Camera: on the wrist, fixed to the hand. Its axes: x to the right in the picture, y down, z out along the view.
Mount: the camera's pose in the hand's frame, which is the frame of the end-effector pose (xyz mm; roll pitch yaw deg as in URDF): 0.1 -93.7 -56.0 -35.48 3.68 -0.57
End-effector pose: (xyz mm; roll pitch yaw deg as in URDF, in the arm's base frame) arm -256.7 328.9 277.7 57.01 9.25 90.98
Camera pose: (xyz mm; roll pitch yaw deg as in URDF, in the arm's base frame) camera -252.4 311.5 170.0 22.06 11.72 93.82
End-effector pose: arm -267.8 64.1 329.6 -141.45 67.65 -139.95
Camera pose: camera -315.5 -26.1 368.4 179.18 64.35 -144.22
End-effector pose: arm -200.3 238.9 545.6 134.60 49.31 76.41
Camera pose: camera -307.9 243.6 527.7 102.44 47.04 80.84
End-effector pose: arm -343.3 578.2 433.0 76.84 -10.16 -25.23
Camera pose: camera -312.5 600.4 330.7 40.80 -8.75 -21.74
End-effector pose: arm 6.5 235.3 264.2 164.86 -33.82 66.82
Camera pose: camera -96.5 261.6 288.8 128.30 -37.21 68.72
